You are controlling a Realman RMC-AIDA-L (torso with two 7-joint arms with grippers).
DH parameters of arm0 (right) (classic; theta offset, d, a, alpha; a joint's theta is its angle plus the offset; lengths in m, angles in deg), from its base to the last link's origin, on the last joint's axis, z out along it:
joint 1: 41.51 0.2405 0 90
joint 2: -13.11 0 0 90
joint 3: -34.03 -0.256 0 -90
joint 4: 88.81 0 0 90
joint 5: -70.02 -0.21 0 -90
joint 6: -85.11 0 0 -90
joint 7: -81.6 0.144 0 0
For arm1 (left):
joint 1: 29.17 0.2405 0 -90
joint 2: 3.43 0 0 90
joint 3: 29.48 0.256 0 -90
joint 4: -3.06 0 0 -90
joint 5: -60.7 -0.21 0 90
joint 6: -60.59 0 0 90
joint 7: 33.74 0.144 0 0
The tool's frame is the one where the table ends.
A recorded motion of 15 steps. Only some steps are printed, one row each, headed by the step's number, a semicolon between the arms.
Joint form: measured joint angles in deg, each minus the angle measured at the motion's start. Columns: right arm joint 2, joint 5, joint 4, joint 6, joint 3, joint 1, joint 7; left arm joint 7, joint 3, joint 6, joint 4, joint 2, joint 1, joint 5.
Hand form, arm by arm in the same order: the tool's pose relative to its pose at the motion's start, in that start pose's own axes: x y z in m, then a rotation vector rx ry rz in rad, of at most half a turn. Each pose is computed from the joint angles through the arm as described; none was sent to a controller.
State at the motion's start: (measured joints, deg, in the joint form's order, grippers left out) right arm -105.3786 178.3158 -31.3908 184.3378 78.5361 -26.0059 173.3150; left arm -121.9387 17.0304 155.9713 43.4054 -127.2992 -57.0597 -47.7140
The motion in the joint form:
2: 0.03 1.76 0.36 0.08 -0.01 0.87 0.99; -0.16 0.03 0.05 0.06 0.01 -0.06 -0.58
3: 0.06 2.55 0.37 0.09 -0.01 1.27 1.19; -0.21 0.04 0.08 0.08 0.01 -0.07 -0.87
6: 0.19 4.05 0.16 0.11 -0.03 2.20 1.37; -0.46 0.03 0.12 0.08 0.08 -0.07 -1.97
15: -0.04 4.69 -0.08 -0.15 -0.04 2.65 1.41; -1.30 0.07 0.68 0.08 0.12 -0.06 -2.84
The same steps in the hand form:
2: -0.0017 -0.0015 0.0025 -0.0053 0.0297 0.0031; -0.0009 0.0001 0.0001 -0.0016 -0.0108 -0.0018
3: -0.0021 -0.0023 0.0037 -0.0078 0.0428 0.0024; -0.0016 0.0002 0.0002 -0.0024 -0.0160 -0.0026
6: -0.0033 -0.0041 0.0063 -0.0141 0.0675 -0.0019; -0.0042 0.0001 -0.0004 -0.0026 -0.0356 -0.0083
15: -0.0033 -0.0045 0.0095 -0.0166 0.0743 -0.0009; -0.0064 0.0015 -0.0007 -0.0122 -0.0514 -0.0244

